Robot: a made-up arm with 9 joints. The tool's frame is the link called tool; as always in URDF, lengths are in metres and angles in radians. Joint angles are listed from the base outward.
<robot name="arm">
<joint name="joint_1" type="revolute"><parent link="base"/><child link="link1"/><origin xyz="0.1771 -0.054 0.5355" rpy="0 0 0"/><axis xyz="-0.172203 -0.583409 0.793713"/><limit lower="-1.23" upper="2.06"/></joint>
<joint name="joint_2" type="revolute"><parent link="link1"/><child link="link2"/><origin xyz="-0.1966 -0.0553 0.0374" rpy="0 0 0"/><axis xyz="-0.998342 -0.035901 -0.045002"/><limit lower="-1.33" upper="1.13"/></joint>
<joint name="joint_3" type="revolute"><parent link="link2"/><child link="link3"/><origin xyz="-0.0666 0.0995 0.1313" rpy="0 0 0"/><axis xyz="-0.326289 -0.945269 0.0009"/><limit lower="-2.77" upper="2.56"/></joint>
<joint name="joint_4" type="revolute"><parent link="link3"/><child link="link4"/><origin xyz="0.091 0.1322 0.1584" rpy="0 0 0"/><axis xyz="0.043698 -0.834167 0.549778"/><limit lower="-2.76" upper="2.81"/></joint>
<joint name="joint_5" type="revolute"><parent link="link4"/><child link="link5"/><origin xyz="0.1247 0.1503 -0.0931" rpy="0 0 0"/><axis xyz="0.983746 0.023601 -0.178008"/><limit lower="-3.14" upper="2.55"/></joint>
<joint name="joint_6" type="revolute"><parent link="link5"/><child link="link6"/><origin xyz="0.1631 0.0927 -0.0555" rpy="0 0 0"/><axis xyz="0 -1 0"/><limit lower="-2.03" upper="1.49"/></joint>
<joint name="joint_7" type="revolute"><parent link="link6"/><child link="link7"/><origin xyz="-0.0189 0.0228 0.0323" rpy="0 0 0"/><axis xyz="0 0 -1"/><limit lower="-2.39" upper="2.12"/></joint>
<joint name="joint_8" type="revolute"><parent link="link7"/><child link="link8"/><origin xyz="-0.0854 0.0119 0.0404" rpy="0 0 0"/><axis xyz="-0.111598 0.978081 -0.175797"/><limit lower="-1.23" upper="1.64"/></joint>
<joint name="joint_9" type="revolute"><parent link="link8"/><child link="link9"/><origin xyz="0.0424 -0.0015 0.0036" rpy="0 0 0"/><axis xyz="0.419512 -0.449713 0.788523"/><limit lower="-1.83" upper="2.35"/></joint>
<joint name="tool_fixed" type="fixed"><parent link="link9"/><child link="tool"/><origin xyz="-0.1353 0.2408 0.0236" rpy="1.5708 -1.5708 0"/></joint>
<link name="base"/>
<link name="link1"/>
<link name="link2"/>
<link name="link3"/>
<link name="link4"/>
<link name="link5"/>
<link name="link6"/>
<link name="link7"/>
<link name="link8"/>
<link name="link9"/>
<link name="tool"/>
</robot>
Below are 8 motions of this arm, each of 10 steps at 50 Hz.
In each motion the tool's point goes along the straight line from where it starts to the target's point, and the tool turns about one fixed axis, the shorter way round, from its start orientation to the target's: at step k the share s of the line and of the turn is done. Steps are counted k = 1, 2, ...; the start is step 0. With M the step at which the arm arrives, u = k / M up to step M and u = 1 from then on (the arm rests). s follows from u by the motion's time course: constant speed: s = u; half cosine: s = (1 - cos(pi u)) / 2; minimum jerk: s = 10 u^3 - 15 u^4 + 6 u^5.
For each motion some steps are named. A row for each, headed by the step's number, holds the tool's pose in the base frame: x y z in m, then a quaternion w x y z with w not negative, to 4 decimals.
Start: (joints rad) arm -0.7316 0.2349 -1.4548 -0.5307 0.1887 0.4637 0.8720 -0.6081 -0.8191
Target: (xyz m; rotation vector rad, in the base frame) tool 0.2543 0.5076 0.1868 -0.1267 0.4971 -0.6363
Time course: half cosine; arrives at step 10
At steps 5, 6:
5: 0.2836 0.4865 0.1791 0.9190 -0.0724 0.2069 -0.3278
6: 0.2745 0.4930 0.1815 0.9187 -0.0691 0.2177 -0.3222

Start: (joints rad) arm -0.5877 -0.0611 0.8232 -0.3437 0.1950 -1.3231 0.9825 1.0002 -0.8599
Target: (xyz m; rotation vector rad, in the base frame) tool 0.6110 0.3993 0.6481 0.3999 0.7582 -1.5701
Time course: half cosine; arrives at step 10
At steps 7, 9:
7: 0.6182 0.3884 0.6513 0.6227 0.1689 0.3278 -0.6902
9: 0.6119 0.3980 0.6485 0.6256 0.1737 0.3302 -0.6852

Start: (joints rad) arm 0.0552 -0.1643 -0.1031 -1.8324 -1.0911 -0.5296 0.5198 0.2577 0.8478
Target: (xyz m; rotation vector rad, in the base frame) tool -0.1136 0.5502 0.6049 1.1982 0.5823 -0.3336
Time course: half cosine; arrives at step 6
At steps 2, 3, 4, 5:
2: -0.1219 0.5393 0.5752 0.7834 0.5439 0.2637 -0.1444
3: -0.1192 0.5430 0.5851 0.7801 0.5470 0.2654 -0.1476
4: -0.1164 0.5466 0.5950 0.7767 0.5501 0.2671 -0.1508
5: -0.1143 0.5492 0.6022 0.7743 0.5523 0.2683 -0.1531

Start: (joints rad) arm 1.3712 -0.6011 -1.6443 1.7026 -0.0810 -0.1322 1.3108 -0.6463 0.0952
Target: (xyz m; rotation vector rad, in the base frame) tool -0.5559 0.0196 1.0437 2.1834 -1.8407 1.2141
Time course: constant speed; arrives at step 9
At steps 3, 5, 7, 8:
3: -0.5189 0.0505 1.0832 0.0820 0.7233 -0.5818 0.3628
5: -0.5313 0.0402 1.0700 0.0611 0.7171 -0.5859 0.3725
7: -0.5436 0.0299 1.0569 0.0402 0.7105 -0.5897 0.3819
8: -0.5497 0.0248 1.0503 0.0297 0.7070 -0.5914 0.3866

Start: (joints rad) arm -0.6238 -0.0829 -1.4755 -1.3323 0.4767 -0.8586 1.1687 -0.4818 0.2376
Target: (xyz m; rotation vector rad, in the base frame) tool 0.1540 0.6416 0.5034 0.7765 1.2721 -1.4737
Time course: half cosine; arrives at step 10
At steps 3, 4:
3: 0.0795 0.6817 0.5467 0.4829 0.3340 0.6115 -0.5304
4: 0.0926 0.6747 0.5391 0.4863 0.3321 0.5970 -0.5448

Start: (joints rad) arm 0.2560 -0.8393 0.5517 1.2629 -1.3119 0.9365 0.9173 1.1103 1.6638
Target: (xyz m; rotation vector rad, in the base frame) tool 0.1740 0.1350 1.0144 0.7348 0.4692 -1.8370
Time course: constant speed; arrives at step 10
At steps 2, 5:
2: 0.1564 0.1432 0.9895 0.4934 0.2684 0.2558 -0.7868
5: 0.1630 0.1401 0.9988 0.5061 0.2832 0.2336 -0.7805

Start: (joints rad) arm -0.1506 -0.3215 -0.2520 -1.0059 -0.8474 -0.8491 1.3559 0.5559 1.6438
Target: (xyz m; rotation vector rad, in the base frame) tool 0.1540 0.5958 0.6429 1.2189 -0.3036 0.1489
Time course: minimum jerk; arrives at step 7
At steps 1, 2, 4, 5, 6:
1: 0.1155 0.6041 0.5918 0.8398 0.5241 -0.1140 0.0842
2: 0.1203 0.6031 0.5982 0.8359 0.5298 -0.1175 0.0824
4: 0.1395 0.5989 0.6237 0.8195 0.5527 -0.1315 0.0751
5: 0.1483 0.5970 0.6353 0.8117 0.5630 -0.1378 0.0718
6: 0.1531 0.5960 0.6417 0.8074 0.5686 -0.1412 0.0699

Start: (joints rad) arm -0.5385 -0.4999 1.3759 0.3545 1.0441 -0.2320 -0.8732 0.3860 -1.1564
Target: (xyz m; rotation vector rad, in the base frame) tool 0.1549 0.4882 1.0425 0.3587 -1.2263 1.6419
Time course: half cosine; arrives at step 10
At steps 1, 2, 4, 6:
1: 0.1863 0.4669 1.1312 0.5118 0.2082 -0.6154 0.5621
2: 0.1840 0.4684 1.1247 0.5119 0.2041 -0.6082 0.5713
4: 0.1760 0.4739 1.1020 0.5116 0.1892 -0.5820 0.6031
6: 0.1660 0.4806 1.0739 0.5098 0.1704 -0.5482 0.6408

